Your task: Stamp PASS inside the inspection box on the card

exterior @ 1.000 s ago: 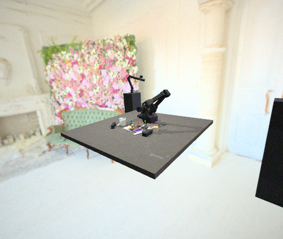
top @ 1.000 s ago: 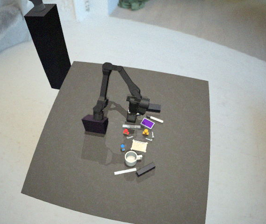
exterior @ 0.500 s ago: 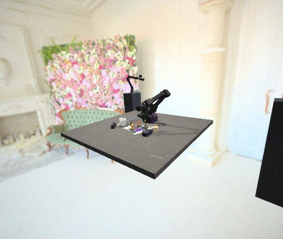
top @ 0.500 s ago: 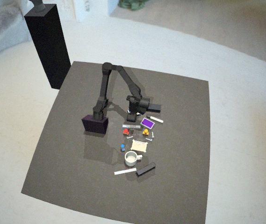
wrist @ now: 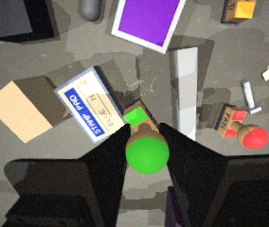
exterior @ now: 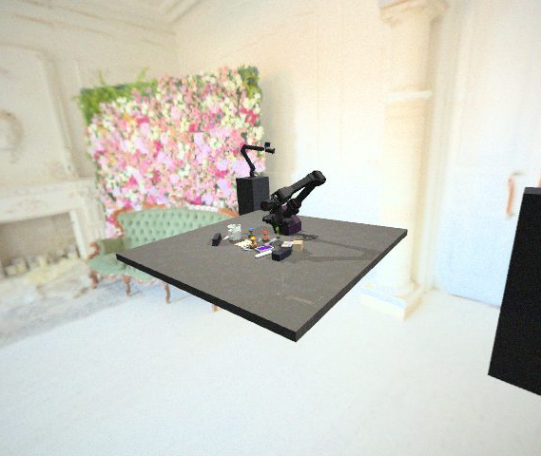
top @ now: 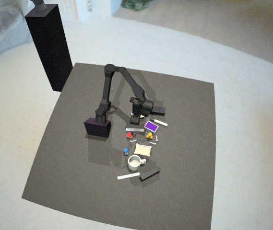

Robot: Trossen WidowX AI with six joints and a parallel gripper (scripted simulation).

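My gripper tip is now 11 cm short of the purple ink pad, 7 cm above it and 1 cm to the left of it. Round my gripper tip: green-knobbed stamp right at my gripper tip; then blue-labelled box 6 cm to the left, 6 cm below, 1 cm behind; then grey bar 6 cm to the right, 6 cm below.
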